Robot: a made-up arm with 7 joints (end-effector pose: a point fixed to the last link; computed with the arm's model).
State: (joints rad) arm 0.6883 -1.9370 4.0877 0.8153 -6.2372 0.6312 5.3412
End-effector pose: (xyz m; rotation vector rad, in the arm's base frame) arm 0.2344 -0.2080 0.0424 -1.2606 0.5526 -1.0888
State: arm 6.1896 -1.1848 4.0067 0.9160 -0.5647 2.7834 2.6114
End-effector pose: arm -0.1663 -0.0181 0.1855 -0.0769 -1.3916 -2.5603
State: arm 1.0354 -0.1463 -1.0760 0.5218 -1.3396 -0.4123 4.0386
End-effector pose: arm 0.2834 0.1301 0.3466 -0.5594 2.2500 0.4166
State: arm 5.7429 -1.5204 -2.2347 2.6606 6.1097 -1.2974 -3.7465
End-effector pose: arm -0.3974 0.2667 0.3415 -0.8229 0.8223 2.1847
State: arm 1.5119 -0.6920 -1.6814 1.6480 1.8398 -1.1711 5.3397
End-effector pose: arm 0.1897 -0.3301 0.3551 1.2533 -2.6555 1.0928
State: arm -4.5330 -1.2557 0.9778 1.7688 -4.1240 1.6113 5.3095
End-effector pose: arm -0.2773 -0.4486 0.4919 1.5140 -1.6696 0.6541
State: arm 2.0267 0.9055 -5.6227 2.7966 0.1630 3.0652 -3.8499
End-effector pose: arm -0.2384 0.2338 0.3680 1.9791 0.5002 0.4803
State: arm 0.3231 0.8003 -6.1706 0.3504 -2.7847 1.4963 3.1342
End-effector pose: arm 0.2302 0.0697 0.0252 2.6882 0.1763 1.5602
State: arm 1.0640 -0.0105 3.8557 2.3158 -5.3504 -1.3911 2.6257
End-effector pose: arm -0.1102 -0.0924 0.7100 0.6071 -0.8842 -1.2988
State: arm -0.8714 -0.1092 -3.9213 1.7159 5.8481 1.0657 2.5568
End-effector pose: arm 0.0434 0.4537 0.5284 -2.1431 1.0883 -0.2620
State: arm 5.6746 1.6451 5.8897 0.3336 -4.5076 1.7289 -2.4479
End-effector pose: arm 0.0137 0.0482 -0.0113 -1.7920 1.1395 -0.2979
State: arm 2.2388 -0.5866 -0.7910 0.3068 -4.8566 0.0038 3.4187
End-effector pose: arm 0.1238 0.2275 0.2648 -0.4099 -2.5161 -0.9637
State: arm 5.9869 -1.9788 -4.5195 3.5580 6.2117 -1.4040 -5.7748
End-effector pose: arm -0.3154 -0.0813 0.1669 1.2338 -0.6455 0.6201
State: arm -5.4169 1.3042 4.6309 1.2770 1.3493 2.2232 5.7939
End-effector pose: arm 0.3701 -0.0035 0.1748 -2.5126 0.6423 0.5932
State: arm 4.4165 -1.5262 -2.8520 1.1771 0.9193 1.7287 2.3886
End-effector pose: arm -0.1649 0.1710 -0.0046 0.4813 -0.8513 -0.2463
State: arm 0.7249 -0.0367 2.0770 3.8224 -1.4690 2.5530 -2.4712
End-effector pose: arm 0.1007 0.1271 0.6295 0.6137 -2.5926 -1.3000
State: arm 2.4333 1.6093 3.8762 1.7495 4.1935 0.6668 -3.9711
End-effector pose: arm -0.1034 0.4724 0.5710 -0.5302 0.4970 2.8001
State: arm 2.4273 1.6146 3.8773 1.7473 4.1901 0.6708 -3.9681
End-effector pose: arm -0.1014 0.4738 0.5692 -0.5371 0.5010 2.7922
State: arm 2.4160 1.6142 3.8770 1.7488 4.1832 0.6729 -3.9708
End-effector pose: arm -0.0968 0.4750 0.5694 -0.5411 0.5022 2.7733
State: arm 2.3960 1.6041 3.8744 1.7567 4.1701 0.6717 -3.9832
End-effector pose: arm -0.0880 0.4757 0.5732 -0.5404 0.4987 2.7359
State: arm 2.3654 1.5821 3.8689 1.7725 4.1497 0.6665 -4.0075
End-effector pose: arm -0.0740 0.4753 0.5813 -0.5342 0.4893 2.6758
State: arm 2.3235 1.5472 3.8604 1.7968 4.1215 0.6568 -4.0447
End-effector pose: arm -0.0543 0.4731 0.5940 -0.5221 0.4738 2.5908
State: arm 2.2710 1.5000 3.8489 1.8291 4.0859 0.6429 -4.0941
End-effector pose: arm -0.0295 0.4677 0.6113 -0.5052 0.4525 2.4811
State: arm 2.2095 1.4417 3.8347 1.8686 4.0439 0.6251 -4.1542
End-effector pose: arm -0.0006 0.4580 0.6325 -0.4844 0.4262 2.3489
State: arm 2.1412 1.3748 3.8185 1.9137 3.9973 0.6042 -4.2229
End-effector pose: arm 0.0310 0.4429 0.6566 -0.4608 0.3967 2.1976
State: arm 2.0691 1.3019 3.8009 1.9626 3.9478 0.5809 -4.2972
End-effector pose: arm 0.0629 0.4219 0.6822 -0.4355 0.3654 2.0328
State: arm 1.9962 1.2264 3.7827 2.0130 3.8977 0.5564 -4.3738
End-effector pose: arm 0.0931 0.3955 0.7079 -0.4093 0.3341 1.8609
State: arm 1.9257 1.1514 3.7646 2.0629 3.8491 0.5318 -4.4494
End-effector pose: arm 0.1195 0.3651 0.7324 -0.3832 0.3042 1.6894
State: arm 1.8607 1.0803 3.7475 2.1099 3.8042 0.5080 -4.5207
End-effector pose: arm 0.1409 0.3327 0.7543 -0.3576 0.2770 1.5262
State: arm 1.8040 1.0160 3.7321 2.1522 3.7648 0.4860 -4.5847
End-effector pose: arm 0.1567 0.3011 0.7730 -0.3334 0.2535 1.3794
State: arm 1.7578 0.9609 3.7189 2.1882 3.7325 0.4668 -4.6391
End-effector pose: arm 0.1673 0.2725 0.7880 -0.3118 0.2340 1.2556
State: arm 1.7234 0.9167 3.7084 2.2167 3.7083 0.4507 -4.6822
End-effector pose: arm 0.1738 0.2490 0.7991 -0.2929 0.2187 1.1595
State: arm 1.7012 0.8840 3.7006 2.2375 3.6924 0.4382 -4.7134
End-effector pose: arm 0.1770 0.2317 0.8069 -0.2778 0.2074 1.0934
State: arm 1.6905 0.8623 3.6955 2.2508 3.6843 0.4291 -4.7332
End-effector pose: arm 0.1781 0.2205 0.8117 -0.2661 0.1997 1.0562
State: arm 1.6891 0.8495 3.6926 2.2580 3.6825 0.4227 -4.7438
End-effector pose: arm 0.1780 0.2145 0.8143 -0.2572 0.1948 1.0427
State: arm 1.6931 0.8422 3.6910 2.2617 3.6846 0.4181 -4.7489
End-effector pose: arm 0.1771 0.2119 0.8157 -0.2504 0.1915 1.0435
